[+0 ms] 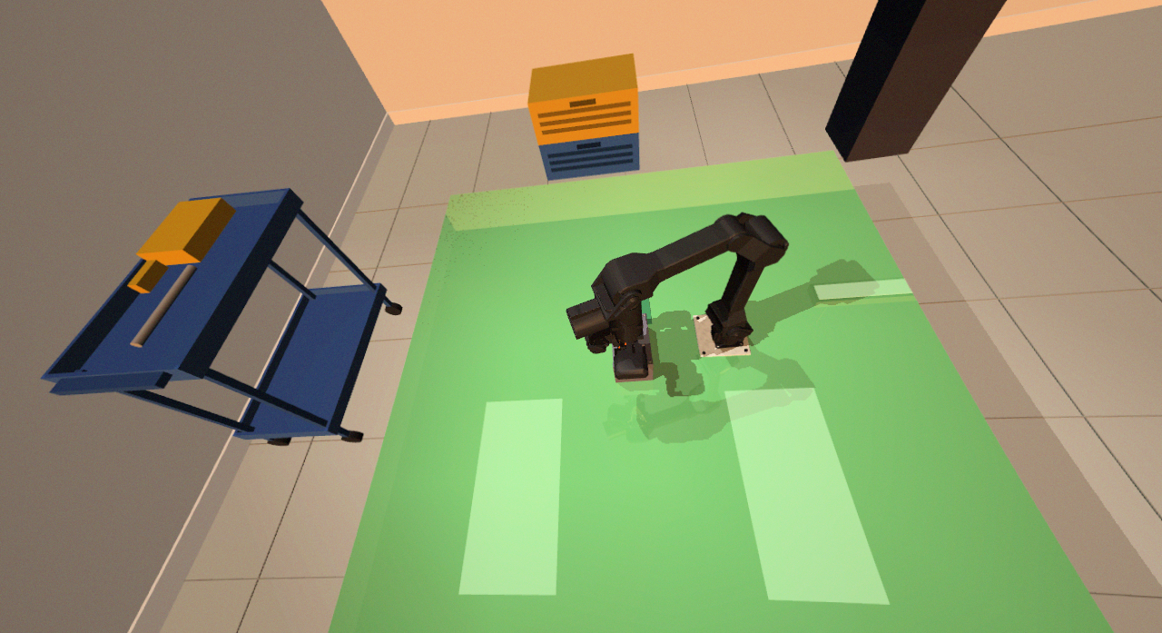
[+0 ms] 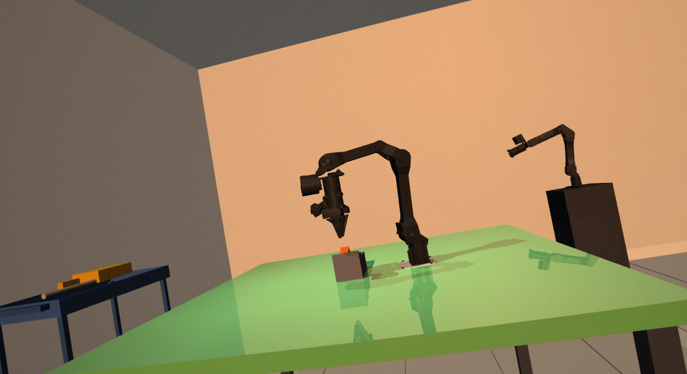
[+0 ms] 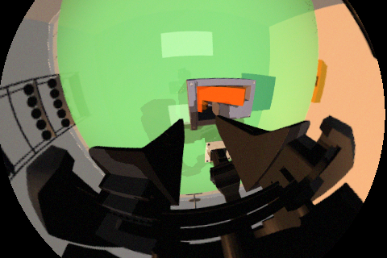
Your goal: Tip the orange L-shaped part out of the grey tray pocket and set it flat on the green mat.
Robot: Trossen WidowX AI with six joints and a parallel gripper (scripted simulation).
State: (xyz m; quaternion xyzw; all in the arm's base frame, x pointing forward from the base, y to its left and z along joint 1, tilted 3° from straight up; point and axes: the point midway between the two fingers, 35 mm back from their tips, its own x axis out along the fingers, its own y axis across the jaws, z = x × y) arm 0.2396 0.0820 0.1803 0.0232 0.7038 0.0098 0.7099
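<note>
Now: the orange L-shaped part 40 mm to the right of my gripper tip and 100 mm below it. Round my gripper tip: green mat 10 mm behind, 220 mm to the right, 160 mm below.
</note>
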